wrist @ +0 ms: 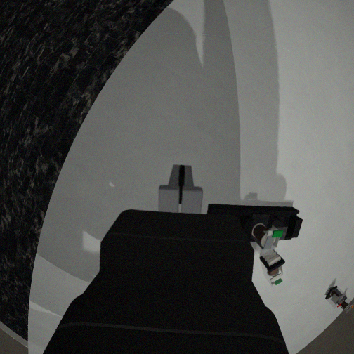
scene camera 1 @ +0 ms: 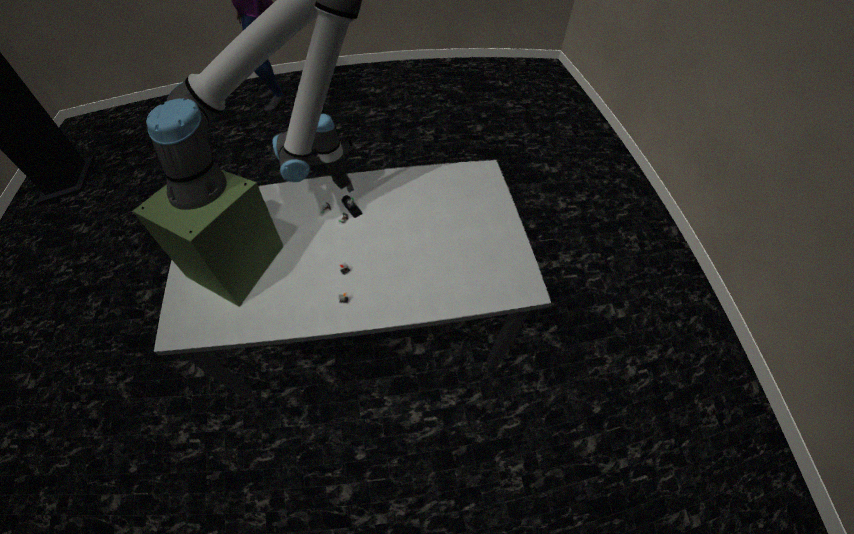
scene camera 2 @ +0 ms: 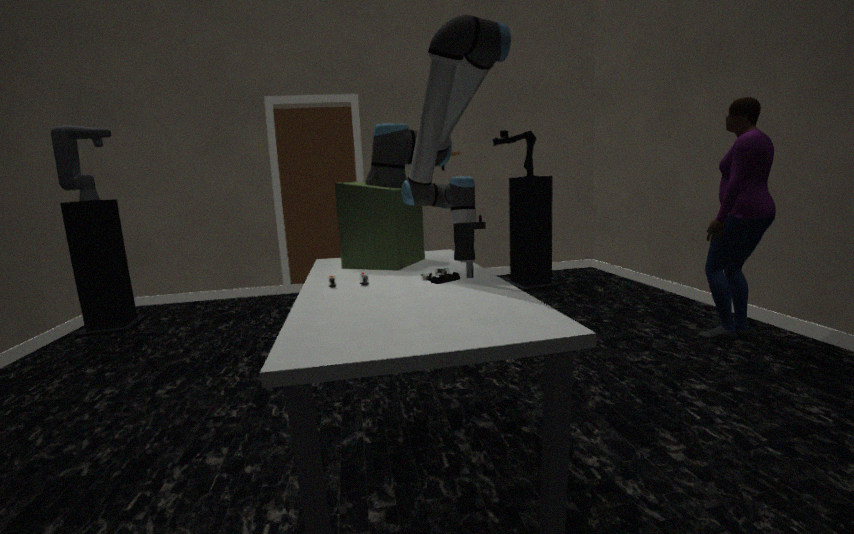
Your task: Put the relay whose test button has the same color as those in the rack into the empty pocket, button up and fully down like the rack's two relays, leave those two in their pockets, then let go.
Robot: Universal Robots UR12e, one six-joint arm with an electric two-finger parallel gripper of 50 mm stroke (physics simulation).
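Seen in the pictures: gripper, fingertip midpoint: [scene camera 1: 351, 190] [scene camera 2: 470, 277]; arm's base, link origin: [scene camera 1: 197, 189] [scene camera 2: 386, 186].
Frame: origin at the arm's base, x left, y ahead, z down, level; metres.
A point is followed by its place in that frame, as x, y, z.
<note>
My gripper [scene camera 1: 350, 188] @(0.182, 0.490, 0.350) [scene camera 2: 469, 273] @(0.182, 0.490, 0.350) [wrist: 181, 176] is shut and empty, fingers pointing down, beside the black rack [scene camera 1: 356, 211] @(0.046, 0.489, 0.330) [scene camera 2: 445, 278] @(0.083, 0.494, 0.340) [wrist: 256, 209]. A pale relay with a green button [wrist: 267, 237] sits at the rack; whether it is fully seated is unclear. Another green-button relay [scene camera 1: 343, 217] @(0.028, 0.436, 0.326) [wrist: 272, 265] lies outside, beside the rack. A further small grey-white thing, apparently a relay [scene camera 1: 324, 207] @(0.100, 0.372, 0.326), lies to the left of the rack in scene camera 1; the wrist view does not show it. The gripper body hides part of the rack, so the pockets are unclear.
A relay with a red button [scene camera 1: 344, 268] @(-0.204, 0.400, 0.316) [scene camera 2: 364, 278] @(-0.194, 0.415, 0.324) [wrist: 336, 296] and one with an orange button [scene camera 1: 343, 297] @(-0.314, 0.376, 0.313) [scene camera 2: 331, 282] @(-0.309, 0.387, 0.331) stand towards the white table's [scene camera 1: 440, 251] @(-0.202, 0.742, 0.354) [scene camera 2: 403, 314] @(-0.153, 0.799, 0.354) front edge. The green pedestal [scene camera 1: 214, 251] @(-0.199, 0.035, 0.076) [scene camera 2: 377, 226] @(-0.081, 0.137, 0.167) carries the arm.
</note>
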